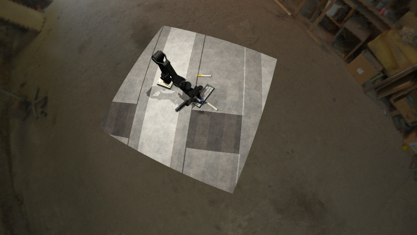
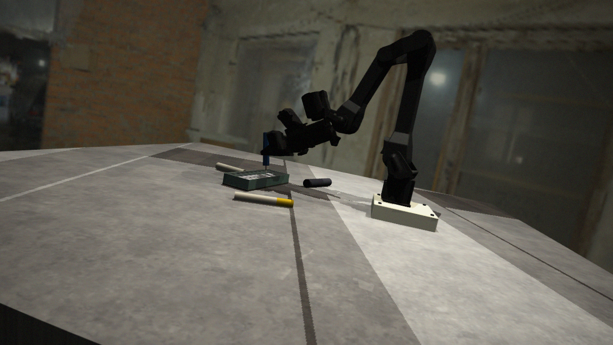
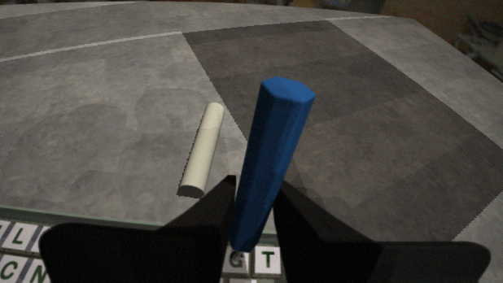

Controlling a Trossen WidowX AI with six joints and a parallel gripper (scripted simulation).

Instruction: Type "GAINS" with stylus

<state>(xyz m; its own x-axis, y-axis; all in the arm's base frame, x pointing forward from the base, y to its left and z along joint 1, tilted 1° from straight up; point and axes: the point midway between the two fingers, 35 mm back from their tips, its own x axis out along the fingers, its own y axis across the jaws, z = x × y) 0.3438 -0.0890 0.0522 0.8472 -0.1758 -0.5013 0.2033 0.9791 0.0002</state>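
My gripper tip is now 20 mm above the blue stylus and 10 mm past it. Round my gripper tip: stylus tip: 50 mm below, 20 mm behind, 10 mm to the left; then black cylinder: 160 mm behind, 70 mm to the right, 60 mm below; then cream cylinder: 80 mm ahead, 60 mm below, 20 mm to the left.
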